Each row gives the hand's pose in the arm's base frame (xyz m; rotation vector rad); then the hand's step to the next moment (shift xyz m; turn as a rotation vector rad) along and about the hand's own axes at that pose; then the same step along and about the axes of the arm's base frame.
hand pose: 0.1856 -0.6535 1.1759 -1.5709 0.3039 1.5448
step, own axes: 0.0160 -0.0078 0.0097 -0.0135 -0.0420 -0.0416
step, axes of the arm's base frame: 0.0020 0.0178 -0.0095 0.0554 -0.0108 0.0223
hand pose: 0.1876 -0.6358 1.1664 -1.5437 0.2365 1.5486
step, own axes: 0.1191 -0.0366 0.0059 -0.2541 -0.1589 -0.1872
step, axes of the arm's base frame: 0.0443 0.0785 -0.0863 0.1908 -0.1525 0.2553
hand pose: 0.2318 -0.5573 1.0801 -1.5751 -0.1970 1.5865
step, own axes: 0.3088 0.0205 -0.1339 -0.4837 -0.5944 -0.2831
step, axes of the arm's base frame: 0.1622 0.1290 -0.2660 0.4313 -0.0792 0.6893
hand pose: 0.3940 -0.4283 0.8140 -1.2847 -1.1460 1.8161
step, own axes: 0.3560 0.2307 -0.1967 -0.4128 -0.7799 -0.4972
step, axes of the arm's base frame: 0.0672 0.2647 -0.3796 0.6121 0.1230 0.7976
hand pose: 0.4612 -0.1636 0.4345 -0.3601 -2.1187 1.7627
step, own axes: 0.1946 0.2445 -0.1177 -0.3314 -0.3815 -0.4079
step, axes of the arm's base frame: -0.1334 0.2319 -0.1999 0.4869 0.1529 0.4016
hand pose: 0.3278 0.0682 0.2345 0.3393 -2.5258 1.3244
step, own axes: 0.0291 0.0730 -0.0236 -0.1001 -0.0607 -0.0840
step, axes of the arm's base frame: -0.0481 0.0577 -0.0330 0.1243 0.0440 0.0582
